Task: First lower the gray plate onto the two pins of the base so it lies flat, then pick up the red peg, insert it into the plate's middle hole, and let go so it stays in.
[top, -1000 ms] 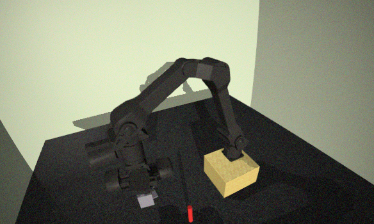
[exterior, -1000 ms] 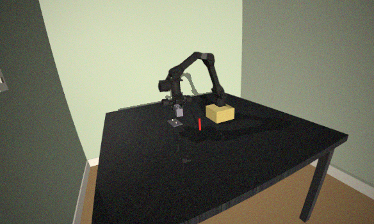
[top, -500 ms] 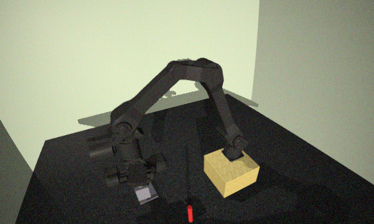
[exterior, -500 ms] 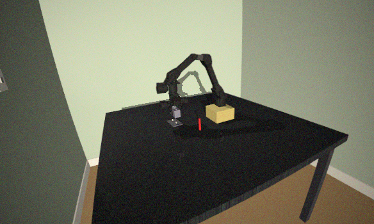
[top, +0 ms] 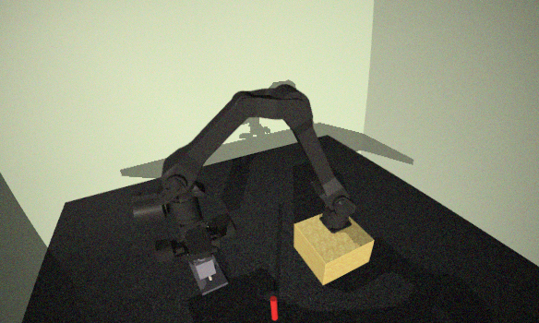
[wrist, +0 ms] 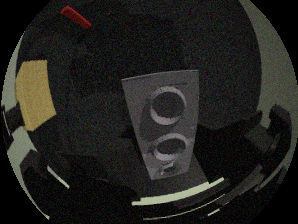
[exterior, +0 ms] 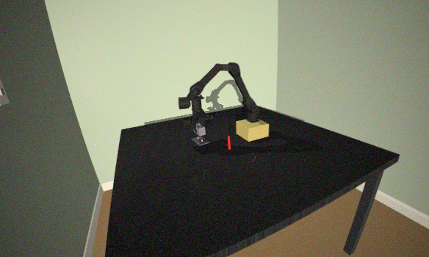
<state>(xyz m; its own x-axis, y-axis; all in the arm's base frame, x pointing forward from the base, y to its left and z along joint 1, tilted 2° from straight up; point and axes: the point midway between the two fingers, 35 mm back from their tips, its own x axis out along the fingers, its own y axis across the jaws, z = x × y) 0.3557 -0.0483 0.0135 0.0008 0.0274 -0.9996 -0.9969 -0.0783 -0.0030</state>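
The base is 10 mm to the right of my gripper tip and 60 mm below it. Round my gripper tip: red peg (110 mm behind, 180 mm to the left, 30 mm below); gray plate (30 mm above).
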